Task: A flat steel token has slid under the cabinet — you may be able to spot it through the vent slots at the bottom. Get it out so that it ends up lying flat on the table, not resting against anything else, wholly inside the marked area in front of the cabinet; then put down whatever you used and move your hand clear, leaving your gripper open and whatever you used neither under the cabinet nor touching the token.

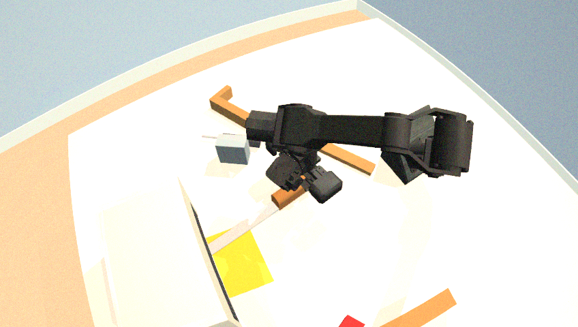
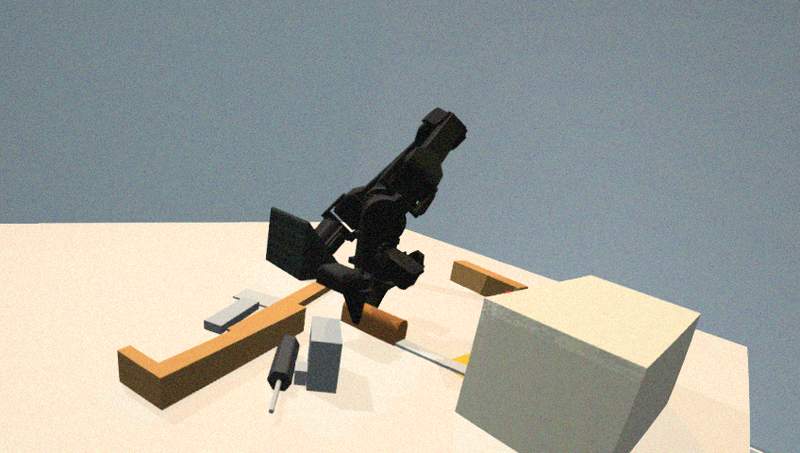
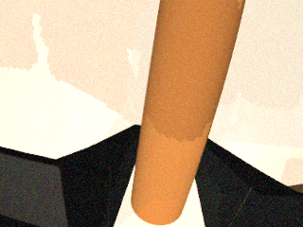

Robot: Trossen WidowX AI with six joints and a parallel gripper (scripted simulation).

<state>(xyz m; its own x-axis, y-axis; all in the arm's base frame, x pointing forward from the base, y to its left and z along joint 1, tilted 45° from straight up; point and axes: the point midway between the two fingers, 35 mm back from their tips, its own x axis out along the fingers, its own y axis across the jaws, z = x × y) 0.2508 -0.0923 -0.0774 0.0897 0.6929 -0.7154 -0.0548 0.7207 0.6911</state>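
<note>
My gripper tip is now 11 cm past the long orange bar and 7 cm to the left of it. The rest, counted from my gripper tip: dark-handled pin tool: 7 cm ahead, 23 cm to the right; then small grey cube: 8 cm ahead, 19 cm to the right; then grey block: 8 cm ahead, 17 cm to the right, 3 cm above.
</note>
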